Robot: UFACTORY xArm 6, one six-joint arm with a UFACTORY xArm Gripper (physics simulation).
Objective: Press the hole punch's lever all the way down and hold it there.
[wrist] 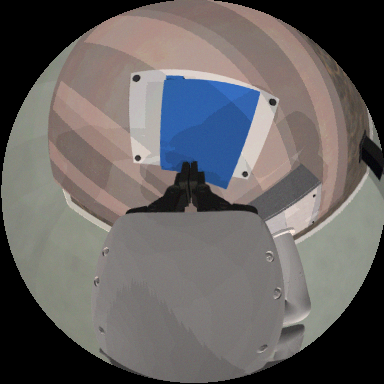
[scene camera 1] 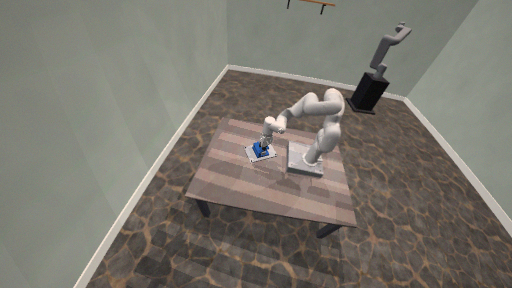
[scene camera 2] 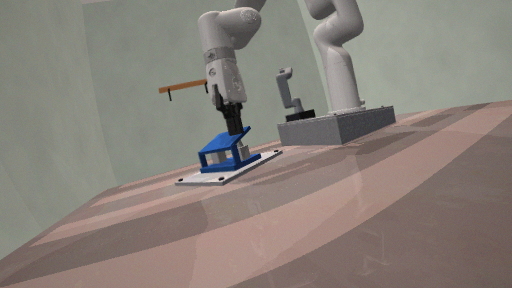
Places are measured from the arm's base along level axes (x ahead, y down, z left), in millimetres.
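Pixels of known places: gripper, between the fingertips: (wrist: 190, 171) (scene camera 1: 263, 149) (scene camera 2: 236, 134); arm's base, origin of its link: (wrist: 277, 236) (scene camera 1: 309, 159) (scene camera 2: 346, 112).
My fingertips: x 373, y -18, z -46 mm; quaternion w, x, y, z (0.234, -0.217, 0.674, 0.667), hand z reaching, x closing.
Note:
For each thing: its middle in the pictures, then the offset to it from my fingertips. "spot": a spot on its surface instead. Level surfaces: height alone.
- blue base, a spot on its surface: (scene camera 2: 216, 165) spot: dx +54, dy +61, dz -44 mm
- hole punch, a spot on its surface: (scene camera 1: 258, 149) spot: dx +40, dy +15, dz -10 mm
- striped wooden table, height of its surface: dy +81 mm
The blue hole punch stands on a white plate (scene camera 1: 270, 156) (scene camera 2: 200, 179) (wrist: 138, 120) with dark corner bolts. Its flat blue lever (scene camera 2: 215, 143) (wrist: 210, 120) slopes upward toward the gripper side, with an open gap between it and the blue base (scene camera 2: 216, 165). Grey blocks show in that gap in the scene camera 2 view. My gripper (scene camera 2: 235, 133) (wrist: 190, 171) is shut and empty, pointing down. Its black fingertips are at the top of the lever near the raised end; the exact contact is hard to tell. In the scene camera 1 view the hole punch (scene camera 1: 258, 149) is small and partly behind the gripper.
The grey box (scene camera 1: 304, 168) (scene camera 2: 310, 133) (wrist: 287, 190) under the arm's base stands beside the hole punch on the striped wooden table (scene camera 1: 235, 187) (scene camera 2: 300, 210) (wrist: 200, 40). A second grey arm on a black pedestal (scene camera 1: 369, 92) stands on the floor beyond the table.

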